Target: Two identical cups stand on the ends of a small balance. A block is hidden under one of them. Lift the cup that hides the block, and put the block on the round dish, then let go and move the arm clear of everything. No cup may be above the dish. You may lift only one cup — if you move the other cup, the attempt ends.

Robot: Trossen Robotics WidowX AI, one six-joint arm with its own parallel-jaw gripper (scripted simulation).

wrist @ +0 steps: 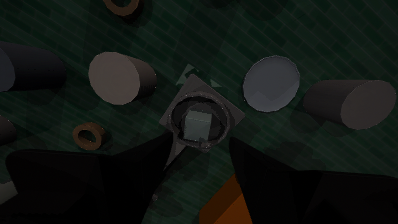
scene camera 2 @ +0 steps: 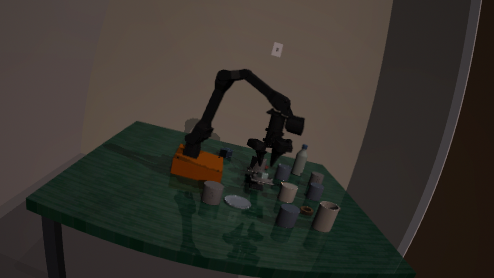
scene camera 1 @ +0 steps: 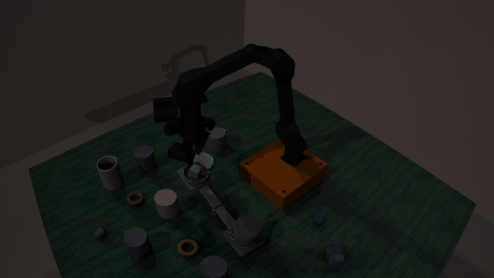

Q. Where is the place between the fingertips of the gripper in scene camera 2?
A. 265,166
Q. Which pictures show the gripper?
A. The wrist view, scene camera 2 and scene camera 1: all of them.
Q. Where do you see a round dish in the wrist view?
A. At 271,83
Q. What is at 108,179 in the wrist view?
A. The gripper.
